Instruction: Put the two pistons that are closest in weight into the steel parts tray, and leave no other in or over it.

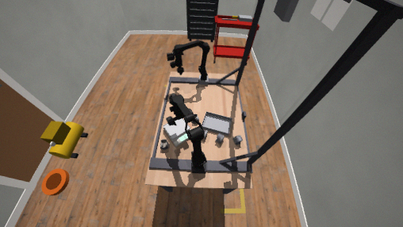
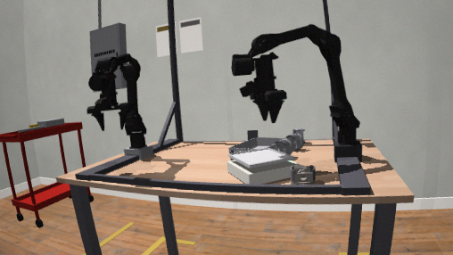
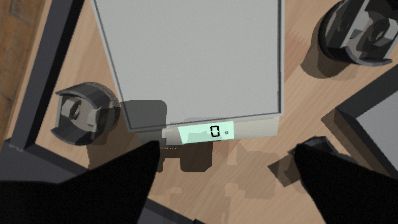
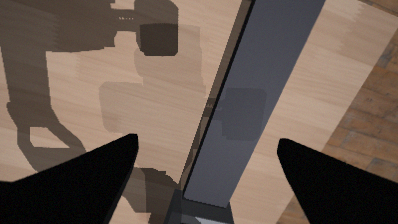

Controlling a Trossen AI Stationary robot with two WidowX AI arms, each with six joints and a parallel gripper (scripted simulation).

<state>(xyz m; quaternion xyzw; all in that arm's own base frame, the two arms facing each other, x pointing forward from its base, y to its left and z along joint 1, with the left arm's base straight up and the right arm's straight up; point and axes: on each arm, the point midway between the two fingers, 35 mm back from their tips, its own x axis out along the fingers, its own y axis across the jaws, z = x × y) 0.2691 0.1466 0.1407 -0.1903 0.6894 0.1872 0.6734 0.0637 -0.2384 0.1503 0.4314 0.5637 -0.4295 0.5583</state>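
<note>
The scale plate lies 150 mm below my left hand, 50 mm ahead of it and 20 mm to the right of it. From my left hand the other things lie so: steel parts tray (290 mm behind, 190 mm below, 110 mm to the right); then white scale (160 mm below, 40 mm ahead, 20 mm to the right).
</note>
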